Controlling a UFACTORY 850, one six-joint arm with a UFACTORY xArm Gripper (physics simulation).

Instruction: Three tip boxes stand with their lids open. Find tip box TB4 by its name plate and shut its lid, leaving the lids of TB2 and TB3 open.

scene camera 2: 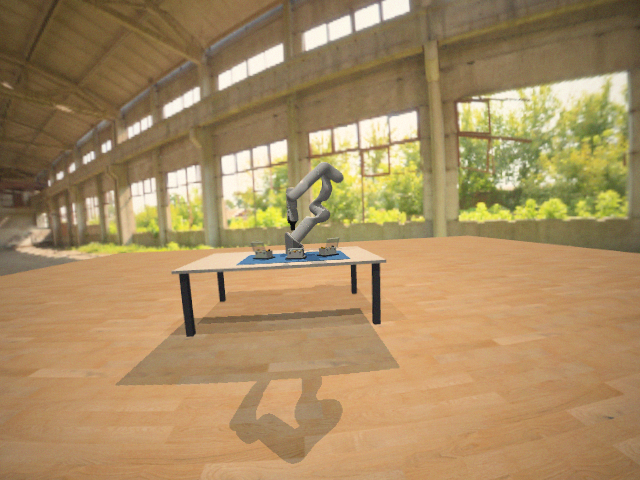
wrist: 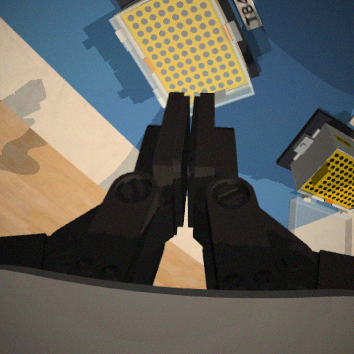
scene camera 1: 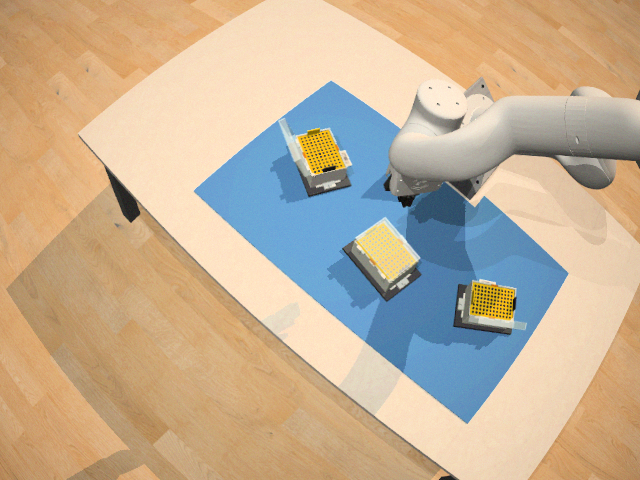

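Tip box TB4 [scene camera 1: 387, 253] [scene camera 2: 296, 253] [wrist: 182, 45] stands in the middle of the mat. Its clear lid lies flat over the yellow tip rack, and its name plate [wrist: 247, 12] reads TB4 in the wrist view. A second box [scene camera 1: 320, 152] [scene camera 2: 263, 254] at the upper left and a third box [scene camera 1: 492, 300] [scene camera 2: 327, 251] [wrist: 332, 175] at the lower right have their lids upright and open; I cannot read their plates. My gripper [scene camera 1: 405, 200] [scene camera 2: 292, 226] [wrist: 192, 123] is shut and empty. It hangs above the mat, clear of TB4, on the arm-base side.
The boxes stand on a blue mat [scene camera 1: 242, 191] on the pale table [scene camera 1: 155, 103] [scene camera 2: 206, 262]. The arm base [scene camera 2: 293, 242] is at the table's back. The table's front edge runs across the lower left in scene camera 1.
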